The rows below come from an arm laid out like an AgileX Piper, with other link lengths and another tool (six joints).
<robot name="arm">
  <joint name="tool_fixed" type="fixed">
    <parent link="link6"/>
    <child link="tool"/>
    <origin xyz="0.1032 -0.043 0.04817" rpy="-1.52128 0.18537 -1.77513"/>
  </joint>
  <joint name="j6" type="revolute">
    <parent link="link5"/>
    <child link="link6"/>
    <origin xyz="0.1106 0 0.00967" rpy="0 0 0"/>
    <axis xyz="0.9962 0 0.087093"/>
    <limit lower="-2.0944" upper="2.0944"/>
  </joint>
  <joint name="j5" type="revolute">
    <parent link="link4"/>
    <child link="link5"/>
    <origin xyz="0 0 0" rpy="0 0 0"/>
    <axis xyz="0 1 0"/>
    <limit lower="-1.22" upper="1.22"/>
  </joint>
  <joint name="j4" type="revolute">
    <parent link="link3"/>
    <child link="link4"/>
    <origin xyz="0.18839 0 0.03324" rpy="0 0 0"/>
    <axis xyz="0.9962 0 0.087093"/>
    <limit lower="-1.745" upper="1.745"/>
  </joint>
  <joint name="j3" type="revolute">
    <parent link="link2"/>
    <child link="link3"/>
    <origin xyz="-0.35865 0 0.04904" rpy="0 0 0"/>
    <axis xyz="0 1 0"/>
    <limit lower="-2.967" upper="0"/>
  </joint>
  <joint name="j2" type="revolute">
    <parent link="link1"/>
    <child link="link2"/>
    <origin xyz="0 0 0" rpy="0 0 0"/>
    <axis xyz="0 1 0"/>
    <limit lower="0" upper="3.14"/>
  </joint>
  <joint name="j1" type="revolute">
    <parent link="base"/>
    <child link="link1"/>
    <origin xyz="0 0 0.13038" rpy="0 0 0"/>
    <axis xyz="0 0 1"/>
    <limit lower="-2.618" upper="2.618"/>
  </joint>
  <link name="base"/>
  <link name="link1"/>
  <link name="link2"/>
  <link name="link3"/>
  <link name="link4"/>
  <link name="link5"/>
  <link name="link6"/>
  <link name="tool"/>
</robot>
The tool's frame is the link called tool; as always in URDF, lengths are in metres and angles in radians.
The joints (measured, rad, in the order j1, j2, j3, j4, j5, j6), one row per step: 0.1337, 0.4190, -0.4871, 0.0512, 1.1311, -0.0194; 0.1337, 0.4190, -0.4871, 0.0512, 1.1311, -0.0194; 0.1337, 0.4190, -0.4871, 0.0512, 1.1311, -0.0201; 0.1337, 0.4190, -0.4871, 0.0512, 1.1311, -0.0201; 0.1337, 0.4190, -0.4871, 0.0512, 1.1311, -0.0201; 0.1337, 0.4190, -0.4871, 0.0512, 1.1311, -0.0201; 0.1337, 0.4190, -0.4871, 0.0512, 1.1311, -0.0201; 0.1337, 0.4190, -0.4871, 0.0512, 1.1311, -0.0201; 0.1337, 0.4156, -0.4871, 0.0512, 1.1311, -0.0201; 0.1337, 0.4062, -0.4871, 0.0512, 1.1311, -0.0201; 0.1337, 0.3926, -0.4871, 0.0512, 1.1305, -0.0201; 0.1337, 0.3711, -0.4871, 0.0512, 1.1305, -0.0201; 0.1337, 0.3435, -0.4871, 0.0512, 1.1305, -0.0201; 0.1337, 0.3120, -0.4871, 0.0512, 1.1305, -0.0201; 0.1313, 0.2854, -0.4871, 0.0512, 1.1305, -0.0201; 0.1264, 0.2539, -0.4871, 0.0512, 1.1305, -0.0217; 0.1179, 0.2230, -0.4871, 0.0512, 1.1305, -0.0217; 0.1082, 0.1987, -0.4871, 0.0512, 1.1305, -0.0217
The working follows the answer.
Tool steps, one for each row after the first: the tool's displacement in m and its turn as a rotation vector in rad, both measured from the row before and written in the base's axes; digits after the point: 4 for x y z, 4 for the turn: 0.0000, 0.0000, 0.0000, 0.0000, 0.0000, 0.0000; 0.0000, 0.0000, 0.0000, -0.0004, -0.0001, 0.0006; 0.0000, 0.0000, 0.0000, 0.0000, 0.0000, 0.0000; 0.0000, 0.0000, 0.0000, 0.0000, 0.0000, 0.0000; 0.0000, 0.0000, 0.0000, 0.0000, 0.0000, 0.0000; 0.0000, 0.0000, 0.0000, 0.0000, 0.0000, 0.0000; 0.0000, 0.0000, 0.0000, 0.0000, 0.0000, 0.0000; -0.0003, 0.0000, 0.0001, 0.0005, -0.0034, 0.0000; -0.0007, -0.0001, 0.0003, 0.0013, -0.0093, 0.0000; -0.0009, -0.0001, 0.0005, 0.0019, -0.0141, 0.0000; -0.0017, -0.0002, 0.0007, 0.0029, -0.0213, 0.0000; -0.0021, -0.0003, 0.0008, 0.0037, -0.0274, 0.0000; -0.0025, -0.0003, 0.0008, 0.0042, -0.0312, 0.0000; -0.0022, -0.0003, 0.0006, 0.0035, -0.0264, -0.0024; -0.0026, -0.0004, 0.0007, 0.0030, -0.0315, -0.0037; -0.0028, -0.0005, 0.0006, 0.0038, -0.0307, -0.0085; -0.0023, -0.0004, 0.0004, 0.0027, -0.0241, -0.0097
Tool pose at each row, in the base's axes (x y z in m, rotation vector in rad; rounded; the steps above come from the unrounded poses): 0.0376, -0.0282, 0.2069, -1.8324, 2.0050, -0.6420; 0.0376, -0.0282, 0.2069, -1.8324, 2.0050, -0.6420; 0.0376, -0.0282, 0.2070, -1.8331, 2.0044, -0.6423; 0.0376, -0.0282, 0.2070, -1.8331, 2.0044, -0.6423; 0.0376, -0.0282, 0.2070, -1.8331, 2.0044, -0.6423; 0.0376, -0.0282, 0.2070, -1.8331, 2.0044, -0.6423; 0.0376, -0.0282, 0.2070, -1.8331, 2.0044, -0.6423; 0.0376, -0.0282, 0.2070, -1.8331, 2.0044, -0.6423; 0.0374, -0.0282, 0.2071, -1.8305, 2.0022, -0.6445; 0.0366, -0.0283, 0.2074, -1.8235, 1.9963, -0.6504; 0.0357, -0.0284, 0.2079, -1.8129, 1.9872, -0.6594; 0.0340, -0.0286, 0.2086, -1.7968, 1.9735, -0.6727; 0.0319, -0.0289, 0.2094, -1.7761, 1.9558, -0.6896; 0.0294, -0.0293, 0.2102, -1.7524, 1.9354, -0.7085; 0.0272, -0.0296, 0.2108, -1.7304, 1.9205, -0.7250; 0.0246, -0.0300, 0.2116, -1.7041, 1.9034, -0.7460; 0.0218, -0.0305, 0.2122, -1.6738, 1.8913, -0.7669; 0.0196, -0.0309, 0.2126, -1.6477, 1.8845, -0.7846

